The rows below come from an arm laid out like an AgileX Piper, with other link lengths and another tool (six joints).
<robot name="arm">
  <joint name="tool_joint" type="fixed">
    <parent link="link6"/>
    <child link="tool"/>
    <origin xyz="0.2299 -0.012 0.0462" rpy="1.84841 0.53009 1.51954"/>
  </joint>
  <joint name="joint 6" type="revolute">
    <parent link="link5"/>
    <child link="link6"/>
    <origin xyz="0.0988 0 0.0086" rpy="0 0 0"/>
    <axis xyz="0.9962 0 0.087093"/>
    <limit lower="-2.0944" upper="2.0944"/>
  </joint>
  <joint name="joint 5" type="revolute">
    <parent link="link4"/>
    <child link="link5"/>
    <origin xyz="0 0 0" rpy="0 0 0"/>
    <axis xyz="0 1 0"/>
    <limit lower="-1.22" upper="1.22"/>
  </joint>
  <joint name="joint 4" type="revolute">
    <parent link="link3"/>
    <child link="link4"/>
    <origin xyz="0.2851 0 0.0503" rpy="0 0 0"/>
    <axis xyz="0.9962 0 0.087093"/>
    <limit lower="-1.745" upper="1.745"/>
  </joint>
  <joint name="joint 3" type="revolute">
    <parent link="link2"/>
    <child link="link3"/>
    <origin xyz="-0.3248 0 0.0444" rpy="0 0 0"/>
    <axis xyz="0 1 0"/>
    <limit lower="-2.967" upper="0"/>
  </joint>
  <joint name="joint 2" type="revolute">
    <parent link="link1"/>
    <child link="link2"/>
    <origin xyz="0 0 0" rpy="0 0 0"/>
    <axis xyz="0 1 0"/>
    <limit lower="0" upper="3.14"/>
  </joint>
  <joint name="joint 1" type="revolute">
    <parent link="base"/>
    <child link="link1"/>
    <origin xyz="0 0 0.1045" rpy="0 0 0"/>
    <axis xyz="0 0 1"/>
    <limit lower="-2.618" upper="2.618"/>
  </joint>
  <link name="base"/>
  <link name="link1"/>
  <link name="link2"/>
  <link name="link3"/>
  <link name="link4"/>
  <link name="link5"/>
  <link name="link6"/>
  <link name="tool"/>
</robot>
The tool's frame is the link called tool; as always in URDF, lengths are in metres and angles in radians.
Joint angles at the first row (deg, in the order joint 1, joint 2, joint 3, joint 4, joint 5, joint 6):
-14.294 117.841 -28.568 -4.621 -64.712 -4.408
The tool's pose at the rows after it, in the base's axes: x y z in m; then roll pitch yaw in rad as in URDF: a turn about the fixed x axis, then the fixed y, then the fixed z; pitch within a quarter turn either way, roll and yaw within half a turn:
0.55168 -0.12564 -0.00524 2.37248 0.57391 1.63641
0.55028 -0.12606 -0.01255 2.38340 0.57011 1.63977
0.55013 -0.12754 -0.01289 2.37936 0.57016 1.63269
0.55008 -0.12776 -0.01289 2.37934 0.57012 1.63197
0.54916 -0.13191 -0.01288 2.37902 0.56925 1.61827
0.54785 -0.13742 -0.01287 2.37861 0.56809 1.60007
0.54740 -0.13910 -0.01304 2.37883 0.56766 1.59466
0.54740 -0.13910 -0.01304 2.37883 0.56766 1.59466
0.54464 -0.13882 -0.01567 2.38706 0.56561 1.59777
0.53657 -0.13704 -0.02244 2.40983 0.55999 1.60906
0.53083 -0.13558 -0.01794 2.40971 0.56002 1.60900
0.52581 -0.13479 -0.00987 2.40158 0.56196 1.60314
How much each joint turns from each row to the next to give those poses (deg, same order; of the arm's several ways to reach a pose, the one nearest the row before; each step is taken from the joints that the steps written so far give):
0.001 0.583 0.000 0.135 0.001 0.000
-0.001 0.971 0.001 0.149 -0.406 0.000
0.001 0.327 0.000 0.285 -0.514 0.000
0.000 0.000 0.000 0.041 -0.001 0.000
0.001 0.000 0.000 0.777 0.000 0.000
-0.002 -0.001 0.000 1.031 0.001 0.000
0.000 0.018 -0.002 0.317 0.000 0.000
0.000 0.000 0.000 0.000 0.000 0.000
0.000 -0.001 0.416 0.075 0.001 0.000
0.001 -0.122 1.272 0.051 -0.001 0.000
-0.001 -1.303 1.295 -0.002 0.002 0.000
0.002 -1.672 1.264 0.090 -0.002 0.000

